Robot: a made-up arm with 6 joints. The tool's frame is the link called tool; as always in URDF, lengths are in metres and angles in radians. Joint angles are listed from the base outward. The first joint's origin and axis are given. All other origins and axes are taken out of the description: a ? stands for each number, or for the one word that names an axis. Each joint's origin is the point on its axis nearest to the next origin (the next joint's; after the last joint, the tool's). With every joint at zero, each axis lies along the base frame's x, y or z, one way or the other. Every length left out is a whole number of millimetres.
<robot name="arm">
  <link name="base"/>
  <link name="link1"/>
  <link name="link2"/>
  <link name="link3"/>
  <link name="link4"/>
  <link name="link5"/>
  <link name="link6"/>
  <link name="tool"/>
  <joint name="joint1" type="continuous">
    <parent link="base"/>
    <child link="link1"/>
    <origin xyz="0 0 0.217"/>
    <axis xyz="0 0 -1"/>
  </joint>
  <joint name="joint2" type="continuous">
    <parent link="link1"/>
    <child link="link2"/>
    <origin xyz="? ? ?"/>
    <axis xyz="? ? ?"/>
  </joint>
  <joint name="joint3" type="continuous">
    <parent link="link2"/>
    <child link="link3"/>
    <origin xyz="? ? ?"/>
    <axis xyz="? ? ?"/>
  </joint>
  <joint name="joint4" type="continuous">
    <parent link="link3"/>
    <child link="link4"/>
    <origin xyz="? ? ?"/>
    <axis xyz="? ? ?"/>
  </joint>
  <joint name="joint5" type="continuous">
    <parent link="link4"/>
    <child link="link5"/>
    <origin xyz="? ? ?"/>
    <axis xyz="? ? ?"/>
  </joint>
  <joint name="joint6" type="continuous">
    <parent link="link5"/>
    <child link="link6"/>
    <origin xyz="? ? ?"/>
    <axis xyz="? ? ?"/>
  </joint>
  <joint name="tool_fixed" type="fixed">
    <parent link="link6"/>
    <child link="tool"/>
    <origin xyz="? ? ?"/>
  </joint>
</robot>
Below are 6 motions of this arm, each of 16 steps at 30 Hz.
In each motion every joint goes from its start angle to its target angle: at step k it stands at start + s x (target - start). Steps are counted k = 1, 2, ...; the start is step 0. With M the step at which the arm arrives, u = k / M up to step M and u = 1 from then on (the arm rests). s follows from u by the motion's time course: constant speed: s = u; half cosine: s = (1 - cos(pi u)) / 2; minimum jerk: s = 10 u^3 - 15 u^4 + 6 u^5.
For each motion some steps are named. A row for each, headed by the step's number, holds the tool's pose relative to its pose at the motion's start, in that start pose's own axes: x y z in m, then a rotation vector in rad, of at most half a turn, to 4 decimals.
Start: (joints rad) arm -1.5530 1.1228 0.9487 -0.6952 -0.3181 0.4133
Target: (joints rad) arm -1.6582 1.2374 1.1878 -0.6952 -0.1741 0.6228
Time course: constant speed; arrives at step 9
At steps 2, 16:
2: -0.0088 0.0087 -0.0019 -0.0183 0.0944 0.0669
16: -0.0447 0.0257 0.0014 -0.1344 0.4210 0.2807

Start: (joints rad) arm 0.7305 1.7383 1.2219 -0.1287 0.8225 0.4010
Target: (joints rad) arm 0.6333 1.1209 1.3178 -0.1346 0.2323 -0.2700
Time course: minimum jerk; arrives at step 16
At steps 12, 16:
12: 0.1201 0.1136 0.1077 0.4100 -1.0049 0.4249
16: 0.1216 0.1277 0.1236 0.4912 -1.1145 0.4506

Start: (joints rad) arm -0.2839 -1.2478 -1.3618 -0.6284 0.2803 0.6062
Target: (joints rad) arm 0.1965 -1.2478 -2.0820 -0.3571 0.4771 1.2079
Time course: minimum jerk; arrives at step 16
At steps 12, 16:
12: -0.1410 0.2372 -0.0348 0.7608 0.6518 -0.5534
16: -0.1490 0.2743 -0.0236 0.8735 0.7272 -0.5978

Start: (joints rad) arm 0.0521 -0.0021 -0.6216 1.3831 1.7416 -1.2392
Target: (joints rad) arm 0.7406 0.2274 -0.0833 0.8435 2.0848 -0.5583
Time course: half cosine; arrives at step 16
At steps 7, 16:
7: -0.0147 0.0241 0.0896 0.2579 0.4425 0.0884
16: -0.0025 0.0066 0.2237 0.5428 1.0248 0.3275

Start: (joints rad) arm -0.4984 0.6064 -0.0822 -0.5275 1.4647 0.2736
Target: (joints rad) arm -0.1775 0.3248 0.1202 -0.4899 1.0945 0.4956
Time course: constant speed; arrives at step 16
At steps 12, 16:
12: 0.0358 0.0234 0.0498 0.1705 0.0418 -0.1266
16: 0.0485 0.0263 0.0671 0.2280 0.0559 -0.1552

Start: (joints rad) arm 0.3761 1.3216 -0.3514 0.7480 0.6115 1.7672
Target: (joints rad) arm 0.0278 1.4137 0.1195 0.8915 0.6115 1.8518
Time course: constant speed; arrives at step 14
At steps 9, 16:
9: -0.0376 -0.0317 0.0753 -0.2580 -0.2055 -0.0829
16: -0.0701 -0.0316 0.1170 -0.3753 -0.3423 -0.1044

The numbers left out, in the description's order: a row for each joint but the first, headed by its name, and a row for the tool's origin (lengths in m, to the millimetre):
joint2: xyz -0.011 0.289 0, axis 0 -1 0
joint3: xyz -0.023 0 -0.016, axis 0 0 1
joint4: xyz 0.057 -0.29 0, axis -1 0 0
joint5: xyz 0 0.133 -0.026, axis 0 1 0
joint6: xyz -0.103 0 -0.109, axis 0 1 0
tool: xyz 0.089 0 -0.089

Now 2 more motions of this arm.
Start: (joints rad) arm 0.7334 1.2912 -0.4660 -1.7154 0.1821 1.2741
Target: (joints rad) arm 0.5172 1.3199 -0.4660 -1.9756 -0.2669 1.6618
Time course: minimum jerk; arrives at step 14
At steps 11, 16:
11: -0.0365 0.1031 0.0656 0.1357 -0.0215 0.4122
16: -0.0415 0.1101 0.0720 0.1472 -0.0239 0.4426

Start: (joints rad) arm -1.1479 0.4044 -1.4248 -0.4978 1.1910 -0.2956
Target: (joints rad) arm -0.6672 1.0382 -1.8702 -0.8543 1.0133 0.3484
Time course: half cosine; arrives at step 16
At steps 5, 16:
5: 0.0220 0.0397 -0.0579 0.2345 -0.0499 0.0953
16: 0.1454 0.2141 -0.1805 0.8189 -0.3135 0.6882

